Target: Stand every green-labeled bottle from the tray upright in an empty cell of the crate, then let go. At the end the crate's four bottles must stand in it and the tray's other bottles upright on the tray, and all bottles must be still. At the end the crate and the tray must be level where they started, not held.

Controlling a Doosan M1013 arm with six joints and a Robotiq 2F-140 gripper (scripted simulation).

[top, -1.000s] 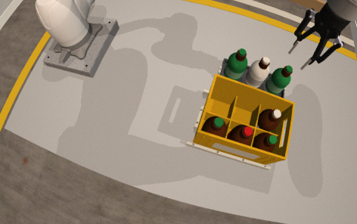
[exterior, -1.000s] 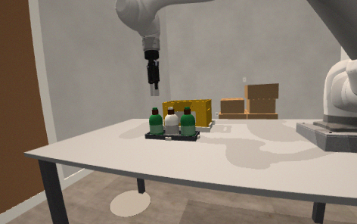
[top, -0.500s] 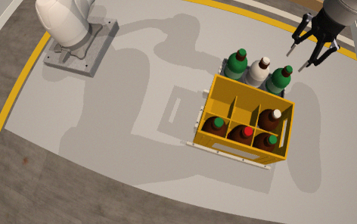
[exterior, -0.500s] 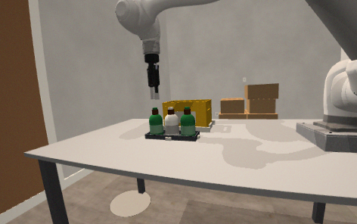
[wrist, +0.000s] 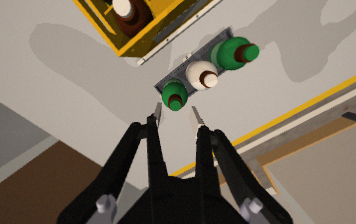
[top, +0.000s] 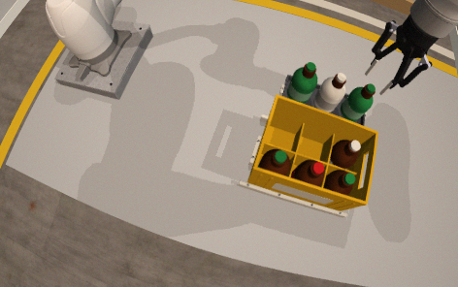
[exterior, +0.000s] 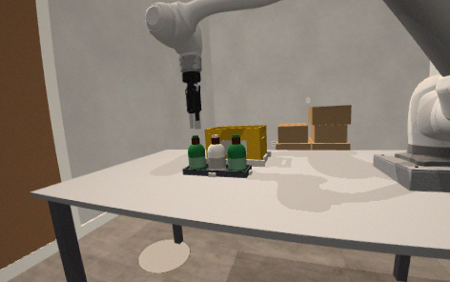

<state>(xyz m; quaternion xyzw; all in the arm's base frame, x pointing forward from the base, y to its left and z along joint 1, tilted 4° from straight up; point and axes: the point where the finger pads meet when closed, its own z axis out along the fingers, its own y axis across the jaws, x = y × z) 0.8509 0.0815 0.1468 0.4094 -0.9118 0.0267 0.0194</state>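
The white-labeled bottle lies 140 mm below my hand and 90 mm behind it. The rest, counted from my hand: brown bottle (180 mm to the right, 130 mm below, 20 mm behind); yellow crate (230 mm to the right, 140 mm below, 110 mm behind); dark tray (210 mm below, 90 mm behind).
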